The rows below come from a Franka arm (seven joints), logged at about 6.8 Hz.
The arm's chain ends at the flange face. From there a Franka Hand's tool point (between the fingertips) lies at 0.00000 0.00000 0.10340 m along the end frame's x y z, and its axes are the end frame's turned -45 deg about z.
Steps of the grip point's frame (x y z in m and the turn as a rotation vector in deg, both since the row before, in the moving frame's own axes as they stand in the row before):
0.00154, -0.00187, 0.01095, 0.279, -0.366, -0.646
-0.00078, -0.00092, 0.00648, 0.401, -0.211, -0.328
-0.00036, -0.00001, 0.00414, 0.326, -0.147, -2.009
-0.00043, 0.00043, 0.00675, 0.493, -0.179, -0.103
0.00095, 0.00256, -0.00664, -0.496, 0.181, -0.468
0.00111, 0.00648, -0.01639, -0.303, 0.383, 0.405
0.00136, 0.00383, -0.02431, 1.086, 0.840, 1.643
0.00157, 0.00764, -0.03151, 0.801, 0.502, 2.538
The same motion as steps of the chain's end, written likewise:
0.00059, -0.00253, 0.01095, -0.062, -0.456, -0.646
-0.00042, 0.00014, 0.00648, 0.134, -0.433, -0.328
0.00035, 0.00047, 0.00414, 0.127, -0.334, -2.009
0.00086, 0.00101, 0.00675, 0.222, -0.475, -0.103
0.00162, 0.00074, -0.00664, -0.223, 0.479, -0.468
0.00449, 0.00390, -0.01639, 0.057, 0.485, 0.405
0.00395, 0.00421, -0.02428, 1.362, -0.174, 1.643
0.00686, 0.00596, -0.03150, 0.921, -0.211, 2.538

